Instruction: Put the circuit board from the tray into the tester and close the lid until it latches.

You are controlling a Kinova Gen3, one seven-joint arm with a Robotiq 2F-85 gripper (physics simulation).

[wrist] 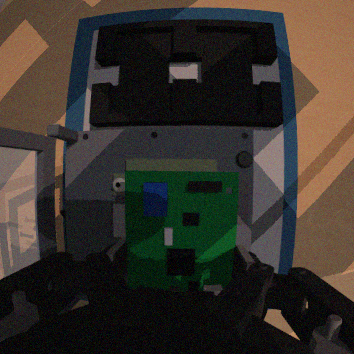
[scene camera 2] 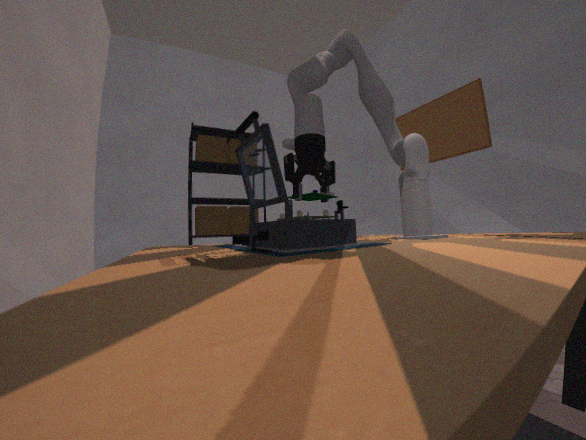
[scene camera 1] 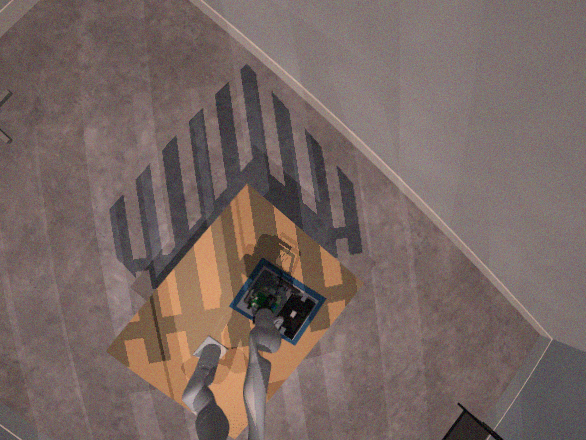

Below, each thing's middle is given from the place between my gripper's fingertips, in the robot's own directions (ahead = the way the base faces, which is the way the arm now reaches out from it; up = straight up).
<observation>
Right now the green circuit board point(wrist: 180, 227) is 10 mm above my hand. Round my hand: tester lid point(scene camera 2: 257, 158) 140 mm ahead, 20 mm to the right, 80 mm above.
</observation>
